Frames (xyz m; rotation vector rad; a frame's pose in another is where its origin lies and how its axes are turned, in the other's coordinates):
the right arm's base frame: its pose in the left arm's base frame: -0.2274 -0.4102 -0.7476 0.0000 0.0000 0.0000
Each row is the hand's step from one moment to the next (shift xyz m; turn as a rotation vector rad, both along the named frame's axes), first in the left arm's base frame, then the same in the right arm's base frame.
Working: the left arm's base frame: its pose in the right arm's base frame: 0.2274 0.4102 0.7476 0.0000 0.0000 0.0000

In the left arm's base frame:
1: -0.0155 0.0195 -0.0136 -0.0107 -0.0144 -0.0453
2: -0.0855 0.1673 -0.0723 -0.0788 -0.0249 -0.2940
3: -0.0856 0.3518 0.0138 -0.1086 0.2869 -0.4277
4: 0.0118 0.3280 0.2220 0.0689 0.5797 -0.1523
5: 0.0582 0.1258 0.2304 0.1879 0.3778 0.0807
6: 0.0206 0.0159 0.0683 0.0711 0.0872 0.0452
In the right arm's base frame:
1: -0.0155 0.0195 -0.0136 -0.0107 -0.0144 -0.0453
2: -0.0855 0.1673 -0.0723 -0.0788 -0.0249 -0.2940
3: -0.0856 0.3518 0.0138 -0.1086 0.2869 -0.4277
4: 0.0118 0.3280 0.2220 0.0689 0.5797 -0.1523
5: 0.0582 0.1258 0.2304 0.1879 0.3778 0.0807
6: 0.0206 0.0159 0.0683 0.0711 0.0872 0.0452

